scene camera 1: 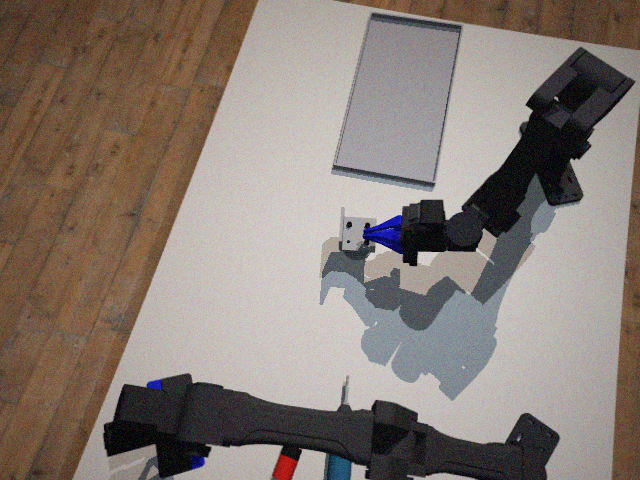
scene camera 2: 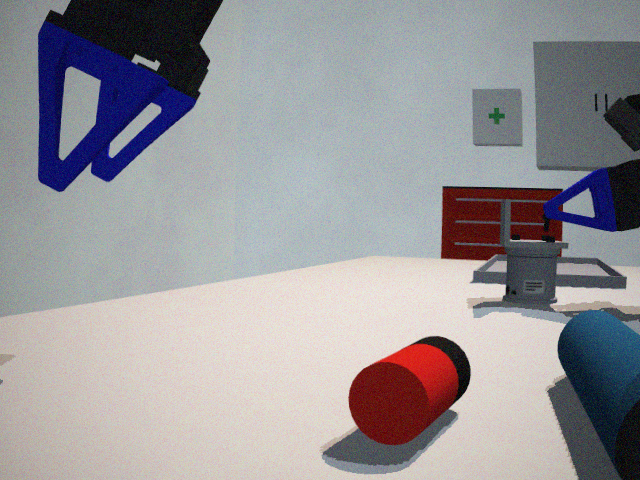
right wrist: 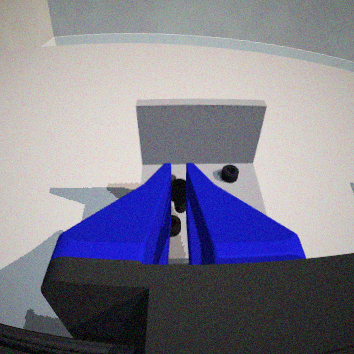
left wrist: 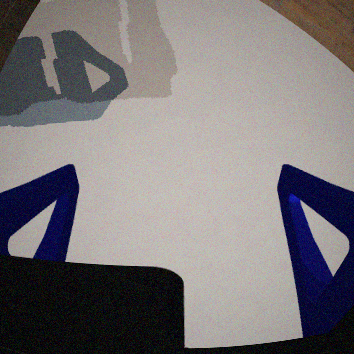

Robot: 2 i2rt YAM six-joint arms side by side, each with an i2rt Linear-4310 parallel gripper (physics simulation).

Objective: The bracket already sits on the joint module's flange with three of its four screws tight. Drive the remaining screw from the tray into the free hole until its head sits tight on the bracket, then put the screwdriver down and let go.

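Frame: origin at the left arm's base, x down, y left, z ahead, level; metres.
Seen in the pictures: left gripper, fingertip midpoint: (scene camera 2: 78, 182) (left wrist: 177, 175); right gripper, fingertip midpoint: (scene camera 1: 363, 234) (scene camera 2: 544, 211) (right wrist: 178, 174); left arm's base at its link origin: (scene camera 1: 513, 472); right arm's base at its link origin: (scene camera 1: 549, 161).
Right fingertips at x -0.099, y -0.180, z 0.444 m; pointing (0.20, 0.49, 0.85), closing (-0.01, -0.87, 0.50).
Note:
Offsets run from my right fingertips to a thing's top centre. "spot": to the spot under its first point.
My right gripper (scene camera 1: 364, 234) (scene camera 2: 546, 207) (right wrist: 178, 174) is shut on a black screw {dx +0.003, dy -0.002, dz -0.002 m} (scene camera 2: 546, 223) (right wrist: 179, 190), held upright above the bracket. The grey bracket (scene camera 1: 356, 235) (scene camera 2: 563, 244) (right wrist: 200, 132) sits on the joint module {dx +0.035, dy -0.006, dz +0.016 m} (scene camera 2: 531, 273), with black screw heads on its plate. The free hole {dx +0.039, dy +0.018, dz +0.022 m} (scene camera 1: 348, 241) is partly hidden by a finger in the right wrist view. The screwdriver lies on the table, its blue handle {spot: dx +0.058, dy +0.356, dz -0.198 m} (scene camera 1: 338, 467) (scene camera 2: 599, 356) and silver shaft {spot: dx +0.075, dy +0.244, dz -0.135 m} (scene camera 1: 346, 390) passing under the left arm. My left gripper (scene camera 1: 175, 423) (scene camera 2: 84, 184) (left wrist: 177, 175) is open and empty, above the table.
The shallow grey tray {spot: dx +0.096, dy -0.169, dz +0.061 m} (scene camera 1: 383, 177) (scene camera 2: 594, 282) lies beyond the module. A red and black cylinder {dx +0.065, dy +0.385, dz -0.116 m} (scene camera 1: 285, 465) (scene camera 2: 408, 392) lies beside the screwdriver. A red drawer cabinet (scene camera 2: 473, 211) stands in the background.

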